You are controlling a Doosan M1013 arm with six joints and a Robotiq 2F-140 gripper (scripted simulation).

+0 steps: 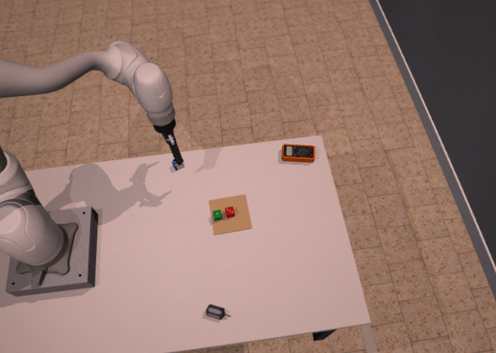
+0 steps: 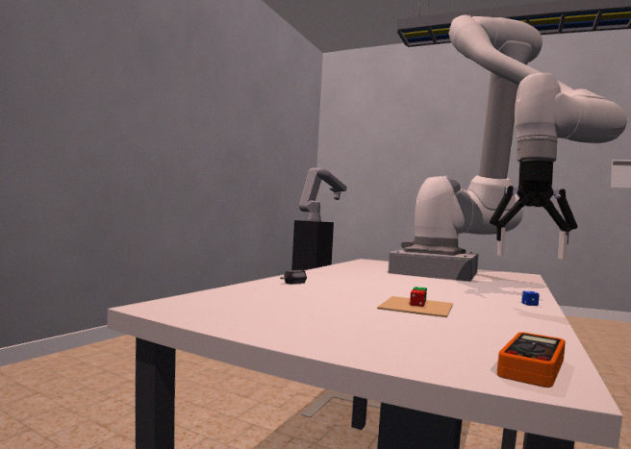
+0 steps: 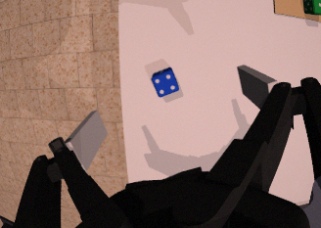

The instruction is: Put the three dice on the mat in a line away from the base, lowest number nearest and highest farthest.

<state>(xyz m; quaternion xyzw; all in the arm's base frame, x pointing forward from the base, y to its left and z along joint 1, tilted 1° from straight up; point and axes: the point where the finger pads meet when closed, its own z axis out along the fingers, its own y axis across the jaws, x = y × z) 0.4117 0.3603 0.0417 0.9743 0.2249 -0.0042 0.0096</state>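
My hand is 110 mm above the blue die. Round my hand: red die 210 mm ahead, 200 mm to the right, 100 mm below; green die 220 mm to the right, 160 mm ahead, 100 mm below; tan mat 210 mm ahead, 200 mm to the right, 120 mm below.
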